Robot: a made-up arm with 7 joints.
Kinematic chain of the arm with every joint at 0, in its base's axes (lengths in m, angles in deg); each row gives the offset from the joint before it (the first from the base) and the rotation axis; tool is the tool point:
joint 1: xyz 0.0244 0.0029 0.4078 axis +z
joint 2: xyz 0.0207 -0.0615 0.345 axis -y
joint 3: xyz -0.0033 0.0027 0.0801 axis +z
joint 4: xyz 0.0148 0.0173 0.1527 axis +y
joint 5: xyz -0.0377 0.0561 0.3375 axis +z
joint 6: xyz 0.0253 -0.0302 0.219 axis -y
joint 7: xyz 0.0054 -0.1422 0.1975 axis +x
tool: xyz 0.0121 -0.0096 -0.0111
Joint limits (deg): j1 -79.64..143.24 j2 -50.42..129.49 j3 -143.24..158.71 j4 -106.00..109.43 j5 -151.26..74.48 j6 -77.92..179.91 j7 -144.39..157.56
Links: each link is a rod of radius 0.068 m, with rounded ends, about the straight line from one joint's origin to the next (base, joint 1, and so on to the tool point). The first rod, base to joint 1, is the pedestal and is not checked.
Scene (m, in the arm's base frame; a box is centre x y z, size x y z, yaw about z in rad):
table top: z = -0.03
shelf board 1: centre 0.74 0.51 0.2 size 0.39 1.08 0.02 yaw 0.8
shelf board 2: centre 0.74 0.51 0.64 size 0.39 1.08 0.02 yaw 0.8
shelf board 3: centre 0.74 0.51 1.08 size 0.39 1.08 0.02 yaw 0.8
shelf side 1: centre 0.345 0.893 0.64 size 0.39 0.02 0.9 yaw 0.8
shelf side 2: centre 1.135 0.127 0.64 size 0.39 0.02 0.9 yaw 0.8
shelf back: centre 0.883 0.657 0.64 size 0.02 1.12 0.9 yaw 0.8
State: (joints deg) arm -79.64 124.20 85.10 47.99 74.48 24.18 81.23
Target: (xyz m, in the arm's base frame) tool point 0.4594 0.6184 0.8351
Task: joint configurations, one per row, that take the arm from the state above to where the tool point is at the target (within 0.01 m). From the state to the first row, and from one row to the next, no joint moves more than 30 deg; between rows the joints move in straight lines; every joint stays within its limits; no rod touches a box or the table.
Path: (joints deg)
1: -67.72 120.86 99.10 58.81 74.48 50.68 81.19
2: -55.80 117.52 113.11 69.62 74.48 77.18 81.16
3: -43.88 114.18 127.11 80.44 74.48 103.68 81.12
4: -47.22 100.26 98.46 54.39 73.59 102.83 81.17
5: -50.57 86.34 69.81 28.34 72.70 101.97 81.21
6: -53.91 72.41 41.16 2.29 71.81 101.11 81.25
7: -57.26 58.49 12.51 -23.76 70.92 100.26 81.29
8: -60.60 44.57 -16.13 -49.80 70.03 99.40 81.34
9: -63.95 30.64 -44.78 -75.85 69.14 98.55 81.38
10: -67.29 16.72 -73.43 -101.90 68.25 97.69 81.42
11: -71.41 26.96 -71.10 -94.47 70.33 77.68 81.11
12: -75.52 37.20 -68.76 -87.05 72.40 57.68 80.79
13: -79.64 47.44 -66.43 -79.63 74.48 37.68 80.47

